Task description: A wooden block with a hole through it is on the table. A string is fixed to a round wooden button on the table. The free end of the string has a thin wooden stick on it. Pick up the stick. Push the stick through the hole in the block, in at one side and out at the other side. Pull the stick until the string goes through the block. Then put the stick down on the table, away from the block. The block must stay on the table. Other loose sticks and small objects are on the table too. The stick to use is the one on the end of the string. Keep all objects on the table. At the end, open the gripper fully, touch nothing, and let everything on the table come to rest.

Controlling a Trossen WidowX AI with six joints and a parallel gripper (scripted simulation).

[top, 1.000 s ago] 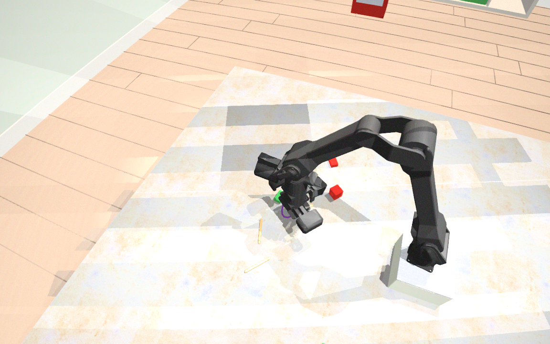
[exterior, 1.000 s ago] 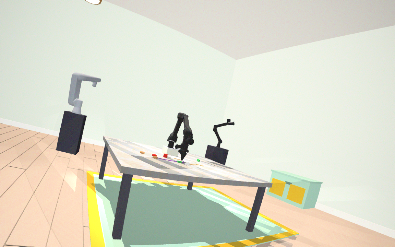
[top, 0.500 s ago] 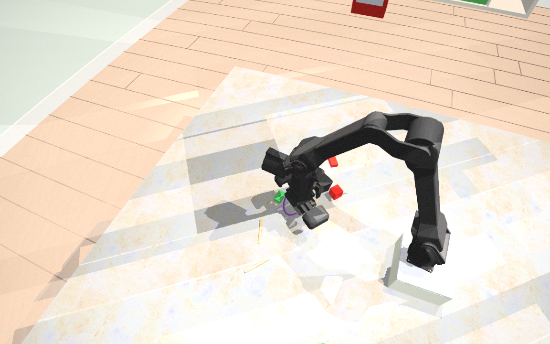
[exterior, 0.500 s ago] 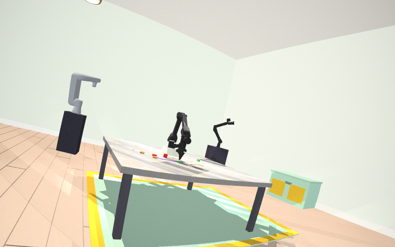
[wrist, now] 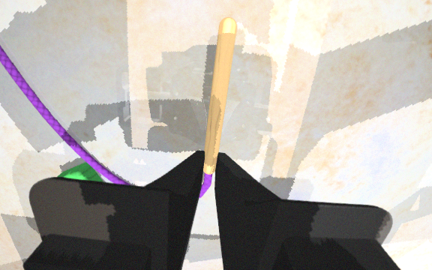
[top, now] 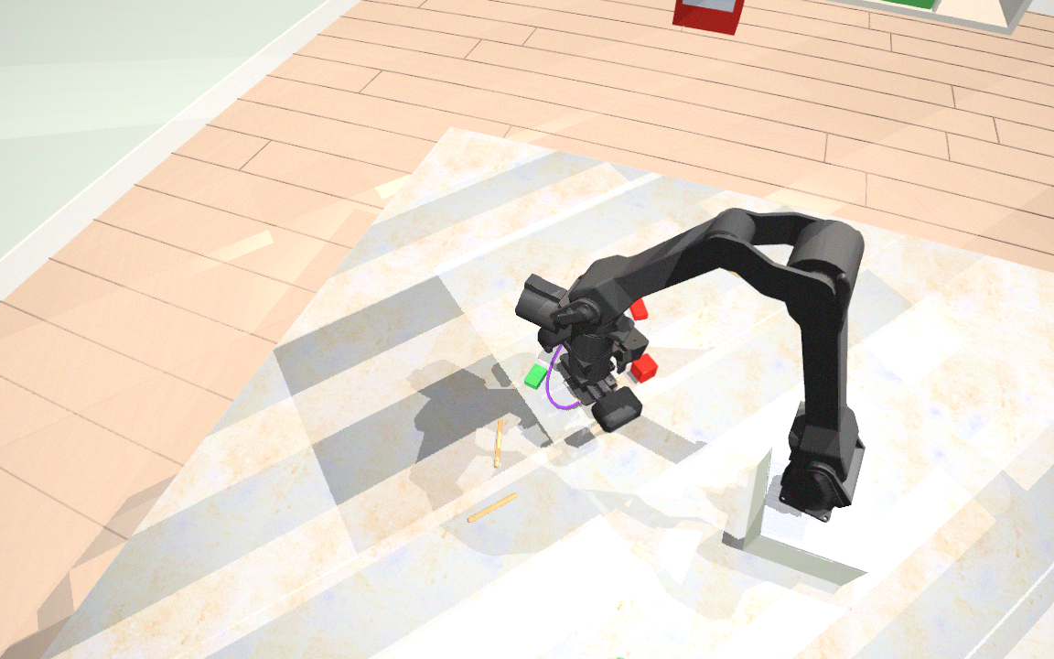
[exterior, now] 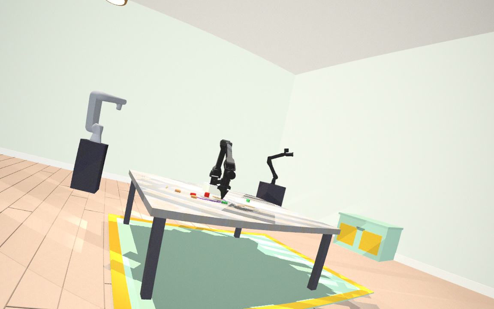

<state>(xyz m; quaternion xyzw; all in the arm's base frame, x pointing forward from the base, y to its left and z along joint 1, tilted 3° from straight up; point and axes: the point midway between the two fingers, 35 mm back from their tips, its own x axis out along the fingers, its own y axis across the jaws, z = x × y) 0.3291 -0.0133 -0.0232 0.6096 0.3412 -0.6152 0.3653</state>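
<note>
My gripper tip is now 100 mm to the left of the red wooden block and 60 mm past it. Round my gripper tip: flat red block: 210 mm to the right, 10 mm below; then green block: 90 mm ahead, 10 mm below; then thin wooden stick: 10 mm to the right, 10 mm behind.
</note>
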